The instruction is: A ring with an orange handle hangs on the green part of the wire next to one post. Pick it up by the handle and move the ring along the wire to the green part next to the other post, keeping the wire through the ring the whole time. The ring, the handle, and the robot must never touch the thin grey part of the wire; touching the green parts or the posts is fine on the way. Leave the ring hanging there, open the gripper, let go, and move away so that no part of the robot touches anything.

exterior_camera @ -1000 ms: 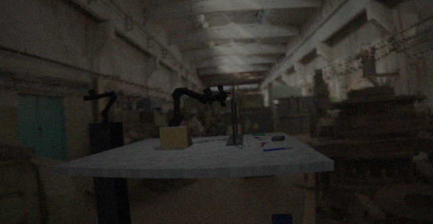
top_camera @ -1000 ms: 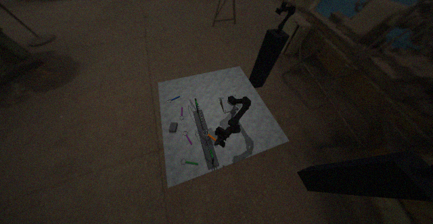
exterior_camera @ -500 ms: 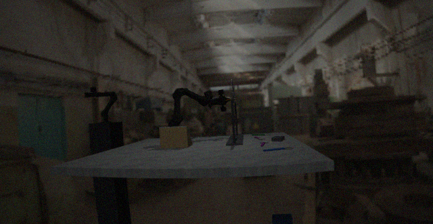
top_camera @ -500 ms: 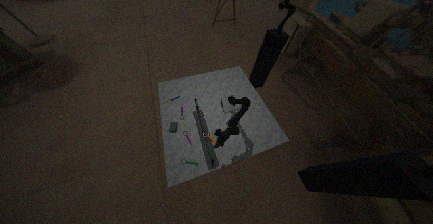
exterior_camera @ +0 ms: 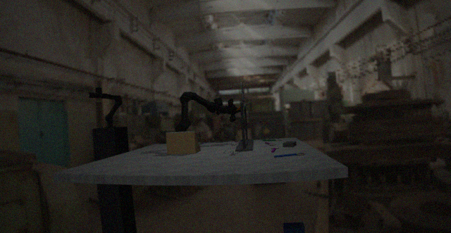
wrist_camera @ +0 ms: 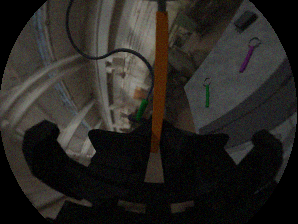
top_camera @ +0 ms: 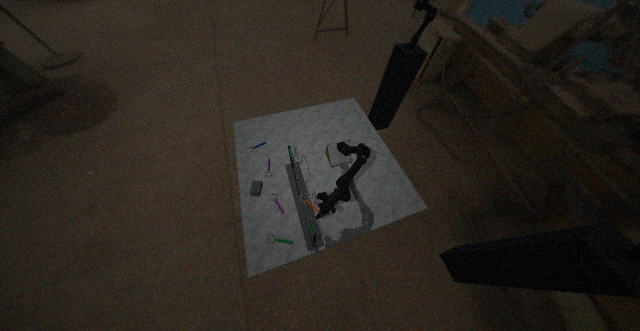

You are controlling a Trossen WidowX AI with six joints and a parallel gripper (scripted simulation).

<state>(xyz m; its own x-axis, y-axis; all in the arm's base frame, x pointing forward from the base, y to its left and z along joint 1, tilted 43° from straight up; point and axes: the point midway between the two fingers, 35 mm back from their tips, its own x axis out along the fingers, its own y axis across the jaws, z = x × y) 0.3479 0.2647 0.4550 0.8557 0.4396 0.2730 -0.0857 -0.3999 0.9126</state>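
The ring with orange handle lies 10 mm ahead of my gripper tip, 90 mm to the right of it and 30 mm above it. From my gripper tip the other things lie so: grey block: 350 mm ahead, 400 mm to the right, 250 mm below.
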